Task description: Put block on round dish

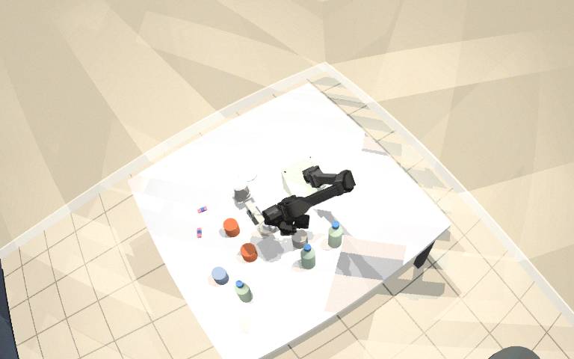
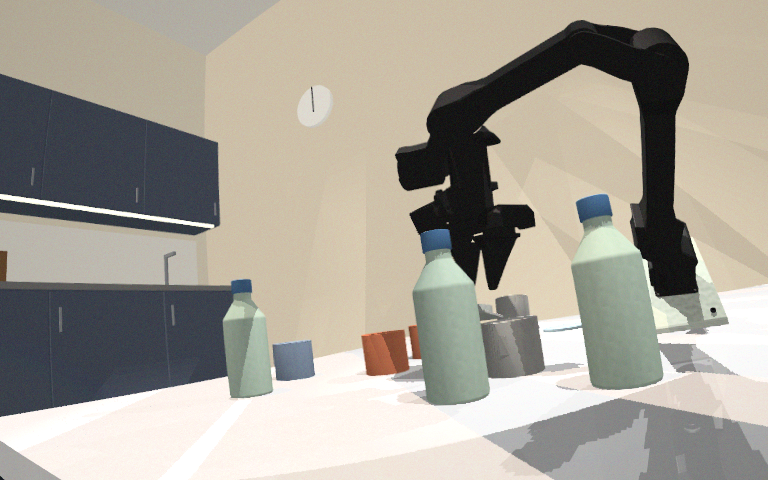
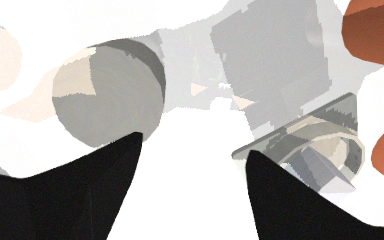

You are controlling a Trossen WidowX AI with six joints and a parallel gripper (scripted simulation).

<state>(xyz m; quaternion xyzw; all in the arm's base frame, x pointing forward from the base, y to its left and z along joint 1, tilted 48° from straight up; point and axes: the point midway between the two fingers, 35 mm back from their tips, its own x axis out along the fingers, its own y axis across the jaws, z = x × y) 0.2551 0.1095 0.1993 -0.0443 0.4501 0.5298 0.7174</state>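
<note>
Now: gripper tip 80 mm to the left of the grey block, 60 mm short of it and 20 mm above it. From my gripper tip the other things lie so: blue cup: 370 mm ahead, 70 mm below, 30 mm to the left; then balance: 200 mm to the right, 70 mm below, 60 mm ahead; then grey cup: 360 mm to the right, 60 mm ahead, 50 mm below.
</note>
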